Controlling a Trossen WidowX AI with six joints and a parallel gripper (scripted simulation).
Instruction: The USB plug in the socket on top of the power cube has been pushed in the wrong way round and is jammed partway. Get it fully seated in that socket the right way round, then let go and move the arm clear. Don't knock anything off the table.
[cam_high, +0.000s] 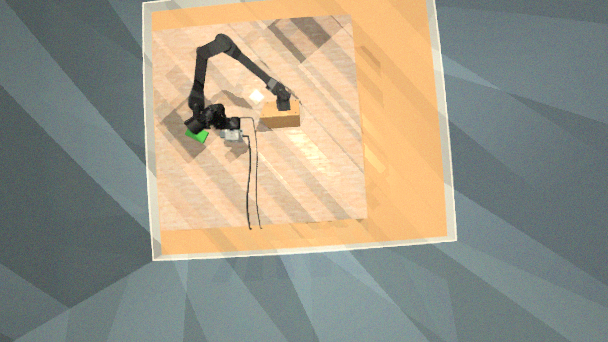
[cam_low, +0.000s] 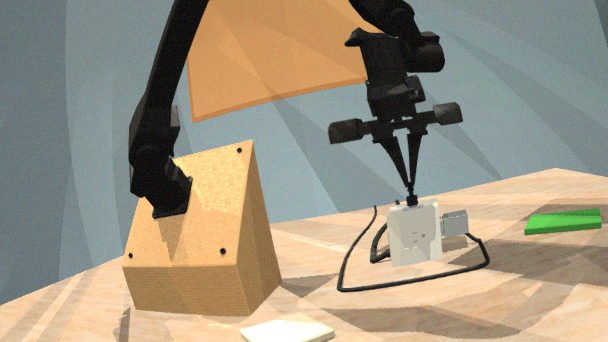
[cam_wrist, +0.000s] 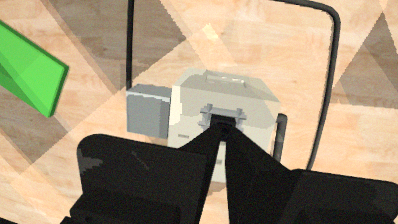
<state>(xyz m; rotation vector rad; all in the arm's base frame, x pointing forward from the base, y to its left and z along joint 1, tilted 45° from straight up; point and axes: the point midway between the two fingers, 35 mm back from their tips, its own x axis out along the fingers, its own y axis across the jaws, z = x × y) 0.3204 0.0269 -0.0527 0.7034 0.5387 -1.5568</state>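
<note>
Now: the black USB plug 1 cm below my gripper tip. Round my gripper tip: green flat block: 25 cm ahead, 2 cm to the right, 10 cm below; then pale tile: 14 cm behind, 21 cm to the right, 10 cm below.
</note>
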